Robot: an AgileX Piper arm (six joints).
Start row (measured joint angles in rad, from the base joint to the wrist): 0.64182 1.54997 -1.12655 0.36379 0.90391 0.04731
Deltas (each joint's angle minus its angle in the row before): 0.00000 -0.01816 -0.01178 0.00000 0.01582 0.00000; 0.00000 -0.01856 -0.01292 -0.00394 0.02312 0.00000; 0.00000 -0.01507 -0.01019 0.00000 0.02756 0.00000; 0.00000 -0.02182 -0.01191 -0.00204 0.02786 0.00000; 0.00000 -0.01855 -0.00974 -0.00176 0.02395 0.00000; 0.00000 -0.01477 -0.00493 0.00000 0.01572 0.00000; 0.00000 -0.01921 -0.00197 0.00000 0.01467 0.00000
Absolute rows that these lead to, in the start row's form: 0.64182 1.53181 -1.13833 0.36379 0.91973 0.04731; 0.64182 1.51325 -1.15125 0.35985 0.94285 0.04731; 0.64182 1.49818 -1.16144 0.35985 0.97041 0.04731; 0.64182 1.47636 -1.17335 0.35781 0.99827 0.04731; 0.64182 1.45781 -1.18309 0.35605 1.02222 0.04731; 0.64182 1.44304 -1.18802 0.35605 1.03794 0.04731; 0.64182 1.42383 -1.18999 0.35605 1.05261 0.04731
